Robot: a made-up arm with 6 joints.
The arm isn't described. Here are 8 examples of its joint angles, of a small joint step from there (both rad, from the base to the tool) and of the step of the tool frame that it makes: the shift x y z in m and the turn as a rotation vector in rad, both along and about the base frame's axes.
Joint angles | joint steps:
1: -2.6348 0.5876 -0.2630 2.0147 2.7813 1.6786 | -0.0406 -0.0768 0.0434 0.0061 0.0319 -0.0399
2: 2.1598 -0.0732 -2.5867 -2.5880 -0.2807 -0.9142 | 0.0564 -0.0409 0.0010 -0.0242 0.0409 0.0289
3: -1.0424 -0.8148 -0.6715 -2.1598 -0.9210 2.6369 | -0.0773 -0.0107 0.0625 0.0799 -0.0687 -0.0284
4: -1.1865 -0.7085 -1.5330 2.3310 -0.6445 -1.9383 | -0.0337 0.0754 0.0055 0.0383 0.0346 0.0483
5: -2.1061 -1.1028 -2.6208 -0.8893 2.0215 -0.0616 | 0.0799 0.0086 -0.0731 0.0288 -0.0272 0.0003
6: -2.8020 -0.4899 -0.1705 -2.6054 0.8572 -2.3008 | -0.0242 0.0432 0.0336 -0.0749 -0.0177 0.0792
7: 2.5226 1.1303 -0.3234 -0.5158 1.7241 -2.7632 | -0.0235 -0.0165 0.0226 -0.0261 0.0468 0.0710
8: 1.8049 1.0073 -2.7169 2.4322 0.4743 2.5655 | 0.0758 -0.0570 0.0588 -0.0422 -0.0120 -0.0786
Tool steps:
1: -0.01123 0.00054 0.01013 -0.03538 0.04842 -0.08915
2: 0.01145 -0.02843 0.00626 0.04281 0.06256 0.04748
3: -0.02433 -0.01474 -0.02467 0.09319 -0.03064 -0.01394
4: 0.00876 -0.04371 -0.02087 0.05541 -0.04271 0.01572
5: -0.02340 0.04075 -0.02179 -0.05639 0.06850 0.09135
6: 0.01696 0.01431 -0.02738 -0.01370 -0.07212 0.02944
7: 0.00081 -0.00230 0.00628 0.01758 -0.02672 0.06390
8: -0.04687 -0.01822 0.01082 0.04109 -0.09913 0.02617
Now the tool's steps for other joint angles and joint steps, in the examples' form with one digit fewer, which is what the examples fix.
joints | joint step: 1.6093 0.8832 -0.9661 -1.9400 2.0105 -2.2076 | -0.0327 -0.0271 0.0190 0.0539 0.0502 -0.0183
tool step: 0.0126 0.0010 0.0063 0.0106 -0.0470 -0.0991
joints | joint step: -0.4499 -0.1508 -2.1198 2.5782 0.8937 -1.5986 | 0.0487 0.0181 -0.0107 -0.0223 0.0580 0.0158
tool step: 0.0102 0.0140 -0.0019 -0.0477 -0.0162 0.0728
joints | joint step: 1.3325 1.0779 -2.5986 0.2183 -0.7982 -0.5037 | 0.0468 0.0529 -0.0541 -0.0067 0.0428 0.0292
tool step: -0.0319 0.0082 -0.0088 -0.0321 0.0229 0.0752
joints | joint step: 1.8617 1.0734 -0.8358 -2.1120 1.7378 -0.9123 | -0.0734 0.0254 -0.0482 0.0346 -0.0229 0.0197
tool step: 0.0091 0.0166 -0.0040 0.0218 0.0281 -0.1108
